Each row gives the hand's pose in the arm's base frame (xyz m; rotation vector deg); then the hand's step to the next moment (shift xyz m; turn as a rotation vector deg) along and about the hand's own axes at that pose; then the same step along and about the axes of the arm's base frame.
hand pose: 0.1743 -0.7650 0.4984 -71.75 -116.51 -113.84
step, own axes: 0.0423 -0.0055 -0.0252 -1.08 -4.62 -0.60
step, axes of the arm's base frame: -0.0440 0.0007 0.0228 -2.11 -0.40 -4.27
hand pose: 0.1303 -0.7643 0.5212 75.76 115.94 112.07
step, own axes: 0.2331 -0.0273 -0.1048 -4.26 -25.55 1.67
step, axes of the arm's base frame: -0.2215 0.0535 0.1189 -9.98 2.80 -23.80
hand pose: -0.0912 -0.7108 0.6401 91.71 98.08 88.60
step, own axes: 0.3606 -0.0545 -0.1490 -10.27 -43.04 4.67
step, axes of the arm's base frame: -0.2605 0.2514 0.1553 -14.33 2.93 -42.02
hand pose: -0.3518 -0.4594 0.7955 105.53 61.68 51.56
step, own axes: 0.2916 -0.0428 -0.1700 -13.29 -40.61 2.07
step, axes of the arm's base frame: -0.0487 0.3257 0.0857 -16.91 0.17 -39.29
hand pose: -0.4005 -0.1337 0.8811 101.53 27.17 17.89
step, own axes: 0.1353 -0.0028 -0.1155 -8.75 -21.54 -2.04
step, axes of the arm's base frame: 0.0667 0.1636 0.0209 -11.88 1.97 -19.99
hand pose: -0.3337 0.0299 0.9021 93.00 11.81 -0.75
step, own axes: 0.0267 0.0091 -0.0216 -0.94 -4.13 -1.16
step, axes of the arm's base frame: 0.0250 0.0243 0.0068 -1.64 1.23 -3.88
